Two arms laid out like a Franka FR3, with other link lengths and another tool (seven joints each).
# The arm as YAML. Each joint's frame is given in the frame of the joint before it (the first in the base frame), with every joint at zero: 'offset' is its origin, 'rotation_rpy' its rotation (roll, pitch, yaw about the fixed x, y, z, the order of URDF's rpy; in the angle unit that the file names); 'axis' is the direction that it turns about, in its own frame. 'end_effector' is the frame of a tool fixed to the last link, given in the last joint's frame.
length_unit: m
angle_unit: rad
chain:
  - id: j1
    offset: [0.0, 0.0, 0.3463]
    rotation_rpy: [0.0, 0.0, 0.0]
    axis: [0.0, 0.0, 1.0]
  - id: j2
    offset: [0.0, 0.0, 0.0]
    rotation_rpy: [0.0, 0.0, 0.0]
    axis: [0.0, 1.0, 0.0]
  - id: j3
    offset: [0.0, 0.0, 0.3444]
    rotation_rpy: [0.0, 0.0, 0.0]
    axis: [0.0, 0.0, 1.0]
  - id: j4
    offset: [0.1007, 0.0, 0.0]
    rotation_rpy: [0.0, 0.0, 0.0]
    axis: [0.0, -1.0, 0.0]
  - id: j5
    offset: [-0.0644, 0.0, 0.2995]
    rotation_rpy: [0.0, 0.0, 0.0]
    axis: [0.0, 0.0, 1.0]
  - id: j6
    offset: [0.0, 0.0, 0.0]
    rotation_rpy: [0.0, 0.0, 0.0]
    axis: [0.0, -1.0, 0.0]
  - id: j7
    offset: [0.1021, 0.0, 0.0]
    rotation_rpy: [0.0, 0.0, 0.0]
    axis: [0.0, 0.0, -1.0]
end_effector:
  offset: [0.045, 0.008, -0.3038]
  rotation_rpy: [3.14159, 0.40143, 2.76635]
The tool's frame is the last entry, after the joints.
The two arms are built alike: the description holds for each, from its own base.
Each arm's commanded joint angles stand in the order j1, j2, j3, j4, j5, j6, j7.
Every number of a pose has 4 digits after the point. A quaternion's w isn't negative.
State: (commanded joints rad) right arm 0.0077 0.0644 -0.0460 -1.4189 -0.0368 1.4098 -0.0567; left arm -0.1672 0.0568 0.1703 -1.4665 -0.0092 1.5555 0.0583
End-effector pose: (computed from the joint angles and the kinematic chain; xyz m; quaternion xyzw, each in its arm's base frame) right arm 0.5388 -0.0216 0.4600 0.1710 0.9698 -0.0600 0.1630; left arm 0.5733 0.0030 0.4645 0.2103 0.9539 -0.0389 0.2105
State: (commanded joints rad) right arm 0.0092 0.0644 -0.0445 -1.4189 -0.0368 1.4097 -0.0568; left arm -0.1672 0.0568 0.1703 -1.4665 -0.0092 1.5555 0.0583
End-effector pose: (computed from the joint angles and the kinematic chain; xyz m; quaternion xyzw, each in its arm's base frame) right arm 0.5389 -0.0200 0.4599 0.1696 0.9701 -0.0597 0.1631; left arm 0.5733 0.0030 0.4645 0.2103 0.9539 -0.0389 0.2105
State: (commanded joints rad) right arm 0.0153 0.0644 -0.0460 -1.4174 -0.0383 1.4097 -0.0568; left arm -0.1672 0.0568 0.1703 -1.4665 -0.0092 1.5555 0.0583
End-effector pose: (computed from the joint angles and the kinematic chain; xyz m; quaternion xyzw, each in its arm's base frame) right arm 0.5393 -0.0180 0.4606 0.1673 0.9703 -0.0600 0.1641; left arm 0.5733 0.0030 0.4645 0.2103 0.9539 -0.0389 0.2105
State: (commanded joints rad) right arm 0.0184 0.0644 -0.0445 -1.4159 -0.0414 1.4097 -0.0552; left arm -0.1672 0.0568 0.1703 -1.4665 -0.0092 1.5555 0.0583
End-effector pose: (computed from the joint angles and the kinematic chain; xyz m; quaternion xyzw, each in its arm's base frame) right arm 0.5397 -0.0166 0.4612 0.1658 0.9703 -0.0612 0.1651; left arm 0.5733 0.0030 0.4645 0.2103 0.9539 -0.0389 0.2105
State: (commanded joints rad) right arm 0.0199 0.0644 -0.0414 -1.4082 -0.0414 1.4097 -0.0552; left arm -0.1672 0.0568 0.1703 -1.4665 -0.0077 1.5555 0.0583
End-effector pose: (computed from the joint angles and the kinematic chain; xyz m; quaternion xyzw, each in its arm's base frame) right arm 0.5414 -0.0142 0.4644 0.1638 0.9701 -0.0601 0.1690; left arm 0.5733 0.0035 0.4645 0.2105 0.9539 -0.0382 0.2103
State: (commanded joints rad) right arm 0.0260 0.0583 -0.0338 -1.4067 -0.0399 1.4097 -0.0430; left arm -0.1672 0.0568 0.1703 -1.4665 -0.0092 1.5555 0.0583
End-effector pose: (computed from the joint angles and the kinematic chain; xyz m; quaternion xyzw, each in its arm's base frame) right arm 0.5413 -0.0069 0.4684 0.1633 0.9695 -0.0587 0.1729; left arm 0.5733 0.0030 0.4645 0.2103 0.9539 -0.0389 0.2105
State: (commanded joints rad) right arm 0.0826 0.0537 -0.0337 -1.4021 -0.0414 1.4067 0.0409; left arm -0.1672 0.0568 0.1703 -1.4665 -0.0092 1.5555 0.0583
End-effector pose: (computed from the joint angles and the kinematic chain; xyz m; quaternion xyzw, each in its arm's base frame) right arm 0.5412 0.0195 0.4725 0.1763 0.9662 -0.0629 0.1773; left arm 0.5733 0.0030 0.4645 0.2103 0.9539 -0.0389 0.2105
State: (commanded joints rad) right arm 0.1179 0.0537 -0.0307 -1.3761 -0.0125 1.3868 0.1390; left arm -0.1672 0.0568 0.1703 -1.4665 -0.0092 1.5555 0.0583
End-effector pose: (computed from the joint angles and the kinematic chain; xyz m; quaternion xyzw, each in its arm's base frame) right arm 0.5392 0.0450 0.4808 0.2060 0.9609 -0.0552 0.1767; left arm 0.5733 0.0030 0.4645 0.2103 0.9539 -0.0389 0.2105
